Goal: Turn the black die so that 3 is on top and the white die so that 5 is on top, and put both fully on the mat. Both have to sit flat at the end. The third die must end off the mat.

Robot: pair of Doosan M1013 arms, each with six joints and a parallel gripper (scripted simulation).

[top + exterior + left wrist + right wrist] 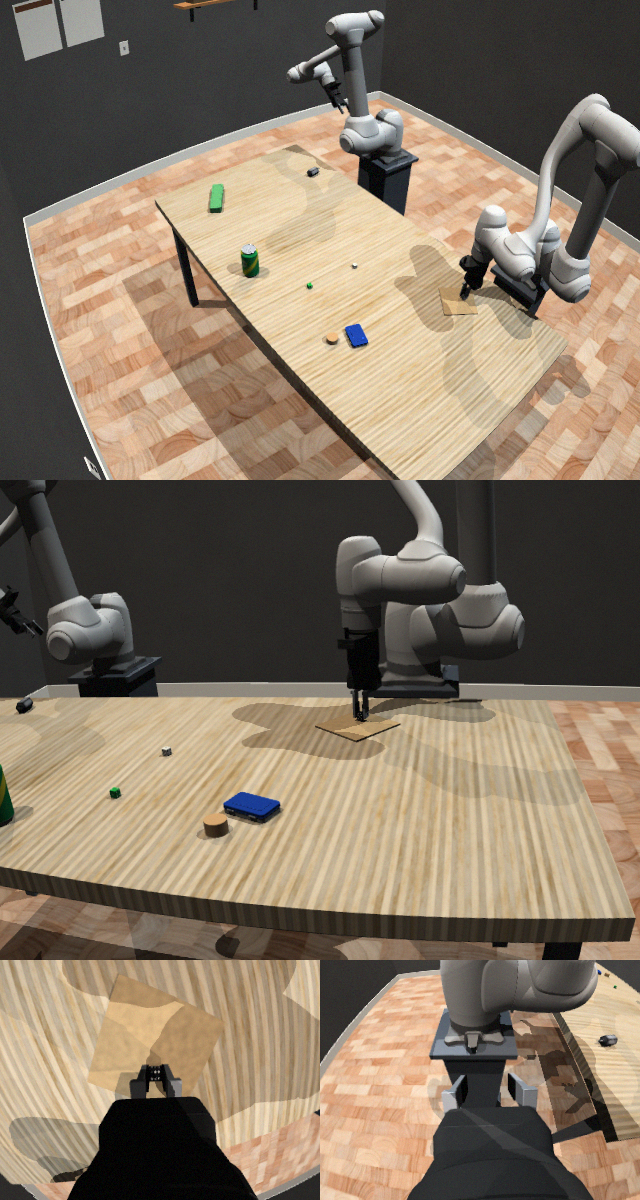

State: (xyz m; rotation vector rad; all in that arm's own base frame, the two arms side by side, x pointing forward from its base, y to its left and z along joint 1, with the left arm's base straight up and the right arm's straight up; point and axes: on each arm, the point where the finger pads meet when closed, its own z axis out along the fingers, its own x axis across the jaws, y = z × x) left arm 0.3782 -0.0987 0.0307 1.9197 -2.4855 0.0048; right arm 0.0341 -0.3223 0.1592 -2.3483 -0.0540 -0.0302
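Note:
The black die is 10 mm below my left hand. Round my left hand: blue case 460 mm ahead, 60 mm to the right, 20 mm below; tan mat 30 mm below, 20 mm ahead; white die 360 mm to the right, 270 mm ahead, 20 mm below.

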